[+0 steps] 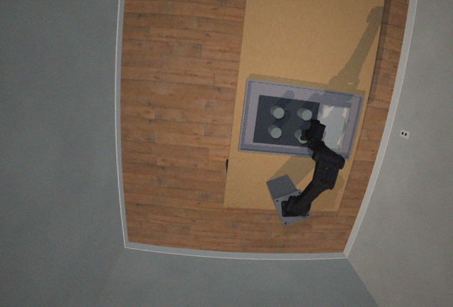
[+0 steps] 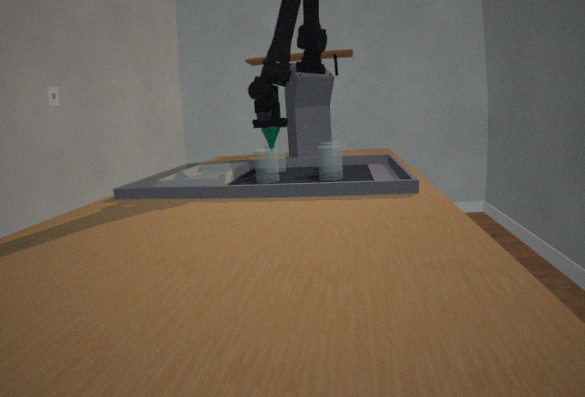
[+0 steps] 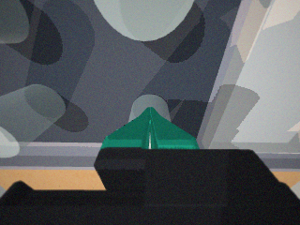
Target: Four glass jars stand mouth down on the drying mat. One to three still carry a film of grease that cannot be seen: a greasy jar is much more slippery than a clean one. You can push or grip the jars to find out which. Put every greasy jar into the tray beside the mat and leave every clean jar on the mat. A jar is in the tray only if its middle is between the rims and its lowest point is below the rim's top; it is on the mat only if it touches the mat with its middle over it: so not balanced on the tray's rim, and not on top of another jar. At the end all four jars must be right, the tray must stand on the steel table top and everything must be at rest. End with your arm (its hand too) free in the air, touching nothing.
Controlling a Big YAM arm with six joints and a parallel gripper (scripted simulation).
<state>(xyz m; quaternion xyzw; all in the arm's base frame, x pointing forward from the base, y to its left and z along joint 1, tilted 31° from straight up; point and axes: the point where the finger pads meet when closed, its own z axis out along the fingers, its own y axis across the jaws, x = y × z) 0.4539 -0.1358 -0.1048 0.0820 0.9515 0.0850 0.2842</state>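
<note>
Now: hand 90 mm above the rimmed steel table top, 40 mm short of it and 10 mm to the left of it. The rest, counted from my hand: pale tray 220 mm to the right, 80 mm below, 10 mm behind; then dark drying mat 90 mm to the left, 90 mm below, 40 mm ahead.
</note>
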